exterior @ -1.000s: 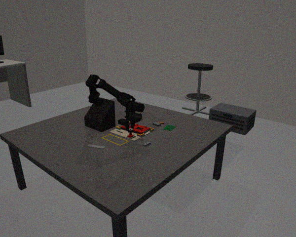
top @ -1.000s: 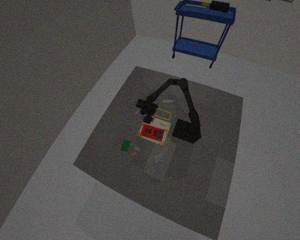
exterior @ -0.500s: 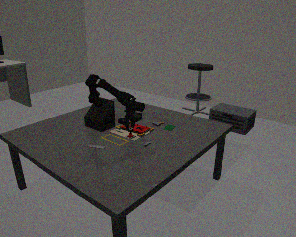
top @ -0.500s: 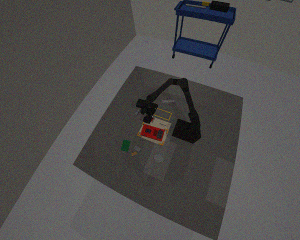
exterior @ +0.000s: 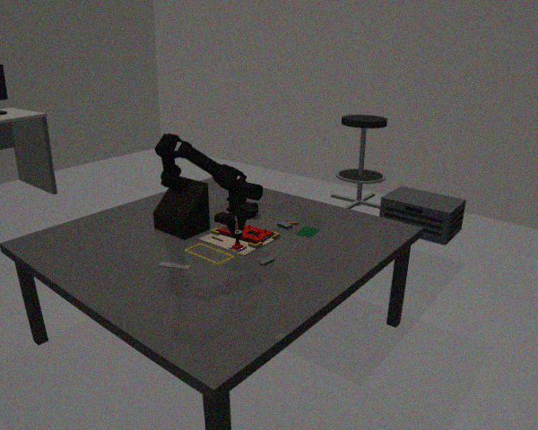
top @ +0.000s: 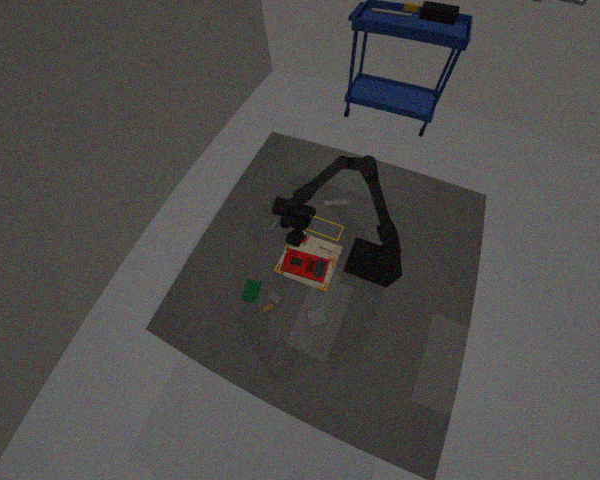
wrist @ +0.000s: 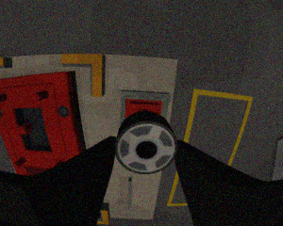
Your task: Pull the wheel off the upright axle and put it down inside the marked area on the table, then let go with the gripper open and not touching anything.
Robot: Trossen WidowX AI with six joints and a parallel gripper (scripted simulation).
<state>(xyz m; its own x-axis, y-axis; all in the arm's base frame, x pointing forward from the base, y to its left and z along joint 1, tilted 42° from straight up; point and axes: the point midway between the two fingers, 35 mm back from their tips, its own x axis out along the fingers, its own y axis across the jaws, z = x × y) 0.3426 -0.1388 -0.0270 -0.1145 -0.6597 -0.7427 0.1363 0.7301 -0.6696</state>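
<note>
My gripper tip is now 30 mm above the axle. The rest, counted from my gripper tip: wheel right at my gripper tip; green card 160 mm ahead, 300 mm to the left, 70 mm below; grey strip 110 mm behind, 240 mm to the right, 60 mm below.
</note>
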